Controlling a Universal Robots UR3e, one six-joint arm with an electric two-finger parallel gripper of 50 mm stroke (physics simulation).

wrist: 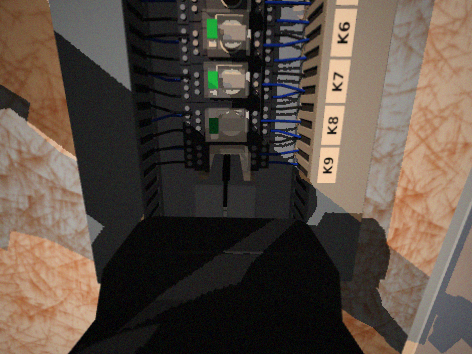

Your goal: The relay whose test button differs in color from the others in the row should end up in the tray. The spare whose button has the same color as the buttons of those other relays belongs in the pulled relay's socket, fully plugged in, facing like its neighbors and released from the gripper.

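Frame: origin at the arm's base, x ahead, y left, z up, level; millimetres.
Where they show: gripper, fingertip midpoint: (pixel 226 170).
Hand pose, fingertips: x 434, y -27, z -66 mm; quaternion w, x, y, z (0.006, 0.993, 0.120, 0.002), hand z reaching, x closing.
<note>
Each offset is from my fingertips to the top centre of the thing. "*": to the spot under its first point.
Three clear-cased relays with green test buttons stand in the row: at K6 {dx -22, dy +81, dz -9 mm} (pixel 235 34), at K7 {dx -15, dy +54, dz -9 mm} (pixel 233 80) and at K8 {dx -8, dy +27, dz -9 mm} (pixel 231 125), whose button looks dark green in shadow. Part of another relay {* dx -23, dy +99, dz -22 mm} (pixel 231 2) is cut off at the top edge. Below K8, a relay-like housing {dx +1, dy +0, dz -4 mm} (pixel 246 171) shows around the fingertips beside the K9 label; its button area is hidden. My gripper (pixel 226 170) is shut and empty, its tips over this K9 housing; whether they touch it cannot be told. A differently colored button, a spare relay and an identifiable tray do not show.
Dark sockets with black and blue wires flank the relays. A slotted dark duct {dx -93, dy +28, dz -16 mm} (pixel 135 100) runs at left and a beige duct {dx +65, dy +71, dz -16 mm} (pixel 350 125) with labels K6 to K9 at right. A pale raised edge (pixel 439 280) crosses the lower right. The black gripper body hides the bottom middle.
</note>
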